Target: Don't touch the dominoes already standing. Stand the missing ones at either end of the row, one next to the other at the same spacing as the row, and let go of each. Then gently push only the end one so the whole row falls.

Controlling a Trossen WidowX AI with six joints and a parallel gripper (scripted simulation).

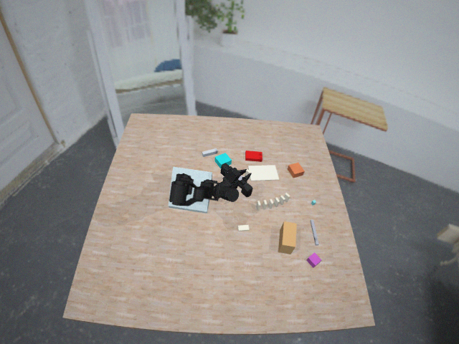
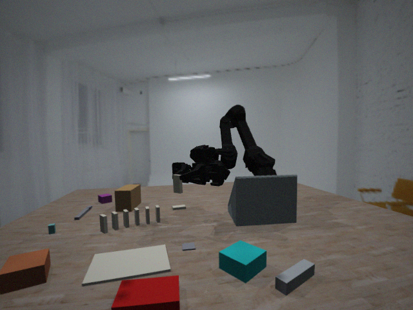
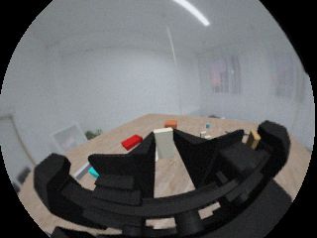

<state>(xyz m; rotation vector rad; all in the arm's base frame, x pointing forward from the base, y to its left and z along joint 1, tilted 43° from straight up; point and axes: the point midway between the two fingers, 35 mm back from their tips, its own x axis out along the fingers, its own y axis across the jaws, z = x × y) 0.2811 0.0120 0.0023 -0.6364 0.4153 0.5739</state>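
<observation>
My gripper tip is 2 cm past the small grey tile, 9 cm to the right of it and 15 cm above it. From my gripper tip the other things lie so: red block 7 cm ahead, 24 cm to the left, 15 cm below; then orange block 30 cm ahead, 13 cm to the left, 14 cm below; then cream plate 11 cm ahead, 12 cm to the left, 15 cm below.
</observation>
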